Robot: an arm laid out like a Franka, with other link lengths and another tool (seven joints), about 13 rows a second.
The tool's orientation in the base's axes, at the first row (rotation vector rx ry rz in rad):
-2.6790 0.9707 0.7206
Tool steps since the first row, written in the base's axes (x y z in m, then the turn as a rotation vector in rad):
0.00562 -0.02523 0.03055 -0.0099 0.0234 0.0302
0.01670 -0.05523 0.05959 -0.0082 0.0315 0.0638
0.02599 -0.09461 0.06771 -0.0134 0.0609 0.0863
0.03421 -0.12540 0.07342 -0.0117 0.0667 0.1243
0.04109 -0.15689 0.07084 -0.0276 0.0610 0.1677
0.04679 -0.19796 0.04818 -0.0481 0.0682 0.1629
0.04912 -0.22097 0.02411 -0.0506 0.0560 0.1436
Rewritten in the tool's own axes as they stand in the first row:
0.00199 0.01494 -0.03707 -0.0347 -0.0122 -0.0142
0.01098 0.03003 -0.07654 -0.0551 -0.0202 -0.0410
0.03455 0.05392 -0.10055 -0.0861 -0.0398 -0.0483
0.05394 0.07200 -0.11913 -0.1075 -0.0462 -0.0797
0.07705 0.09167 -0.13031 -0.1370 -0.0326 -0.1130
0.11482 0.11988 -0.12707 -0.1522 -0.0248 -0.0987
0.14119 0.13650 -0.11513 -0.1373 -0.0134 -0.0853

